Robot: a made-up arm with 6 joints.
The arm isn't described. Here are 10 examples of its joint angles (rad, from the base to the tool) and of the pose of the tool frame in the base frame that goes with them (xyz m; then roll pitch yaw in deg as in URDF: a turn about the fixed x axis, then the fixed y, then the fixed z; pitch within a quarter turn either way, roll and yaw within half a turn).
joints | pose
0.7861 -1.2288 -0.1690 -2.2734 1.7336 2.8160 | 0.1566 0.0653 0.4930 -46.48 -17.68 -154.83
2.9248 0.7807 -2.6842 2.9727 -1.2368 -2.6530 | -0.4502 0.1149 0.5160 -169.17 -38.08 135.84
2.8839 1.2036 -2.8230 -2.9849 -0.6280 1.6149 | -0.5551 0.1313 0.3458 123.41 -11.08 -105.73
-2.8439 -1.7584 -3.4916 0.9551 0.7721 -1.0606 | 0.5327 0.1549 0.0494 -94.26 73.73 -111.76
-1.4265 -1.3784 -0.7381 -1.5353 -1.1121 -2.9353 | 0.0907 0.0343 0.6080 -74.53 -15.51 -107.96
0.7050 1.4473 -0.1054 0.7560 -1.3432 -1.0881 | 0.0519 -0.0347 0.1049 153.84 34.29 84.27
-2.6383 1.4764 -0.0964 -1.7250 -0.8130 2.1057 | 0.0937 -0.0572 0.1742 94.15 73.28 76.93
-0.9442 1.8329 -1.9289 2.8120 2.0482 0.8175 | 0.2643 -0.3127 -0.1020 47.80 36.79 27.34
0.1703 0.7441 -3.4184 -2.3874 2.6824 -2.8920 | 0.2020 -0.0260 0.7485 -168.90 48.14 48.19
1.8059 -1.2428 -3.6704 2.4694 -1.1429 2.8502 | 0.1706 -0.4609 0.3770 -49.82 17.66 -106.24
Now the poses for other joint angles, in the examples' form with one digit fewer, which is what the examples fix.
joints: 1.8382 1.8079 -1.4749 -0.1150 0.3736 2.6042
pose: -0.052 0.176 -0.197 154.5 -32.5 -29.3
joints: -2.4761 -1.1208 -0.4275 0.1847 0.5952 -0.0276
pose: -0.163 -0.127 0.520 -164.2 -53.7 -154.0
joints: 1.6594 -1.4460 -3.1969 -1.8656 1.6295 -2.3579
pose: 0.128 -0.587 0.317 112.4 -39.6 82.7
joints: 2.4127 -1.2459 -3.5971 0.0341 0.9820 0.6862
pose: 0.447 -0.400 0.338 30.5 29.2 6.2
